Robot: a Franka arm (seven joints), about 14 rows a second.
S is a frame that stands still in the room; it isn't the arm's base.
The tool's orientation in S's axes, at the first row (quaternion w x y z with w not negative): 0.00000, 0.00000, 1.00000, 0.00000
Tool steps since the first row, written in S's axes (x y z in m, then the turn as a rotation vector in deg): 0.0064, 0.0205, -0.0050, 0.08, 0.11, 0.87; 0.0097, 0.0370, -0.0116, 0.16, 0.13, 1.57; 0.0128, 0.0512, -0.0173, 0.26, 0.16, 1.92; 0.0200, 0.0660, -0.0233, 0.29, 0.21, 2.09
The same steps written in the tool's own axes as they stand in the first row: -0.0064, 0.0205, 0.0050, -0.08, 0.11, -0.87; -0.0097, 0.0370, 0.0116, -0.16, 0.13, -1.57; -0.0128, 0.0512, 0.0173, -0.26, 0.16, -1.92; -0.0200, 0.0660, 0.0233, -0.29, 0.21, -2.09
